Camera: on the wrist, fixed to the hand. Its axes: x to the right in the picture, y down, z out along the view.
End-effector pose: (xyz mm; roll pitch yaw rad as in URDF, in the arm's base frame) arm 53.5 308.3 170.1 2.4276 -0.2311 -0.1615
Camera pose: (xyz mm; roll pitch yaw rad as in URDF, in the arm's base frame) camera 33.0 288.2 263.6 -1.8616 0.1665 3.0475
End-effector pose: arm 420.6 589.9 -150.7 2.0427 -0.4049 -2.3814
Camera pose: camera 454.7 602.7 -60.0 -1.4760 0.3202 0.7997
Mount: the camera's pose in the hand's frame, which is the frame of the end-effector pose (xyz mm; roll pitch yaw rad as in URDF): 4.9 79.6 -56.6 0.5524 0.0049 3.0493
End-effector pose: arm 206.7 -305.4 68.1 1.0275 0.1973 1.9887
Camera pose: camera 119.8 -330.4 105.3 -0.4623 -0.2735 -1.2068
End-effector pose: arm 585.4 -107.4 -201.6 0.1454 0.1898 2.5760
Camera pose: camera 541.8 -182.7 -246.2 0.4253 -0.1975 -0.6595
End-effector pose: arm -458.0 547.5 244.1 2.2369 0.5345 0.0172
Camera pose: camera -404.0 543.7 325.6 -1.7194 -0.6092 -3.0596
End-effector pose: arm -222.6 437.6 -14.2 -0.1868 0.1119 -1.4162
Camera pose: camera -156.2 451.0 -84.7 0.7485 -0.0895 1.6353
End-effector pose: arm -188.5 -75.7 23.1 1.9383 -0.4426 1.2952
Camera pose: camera -221.6 -103.8 110.7 -1.3738 0.3545 -1.8160
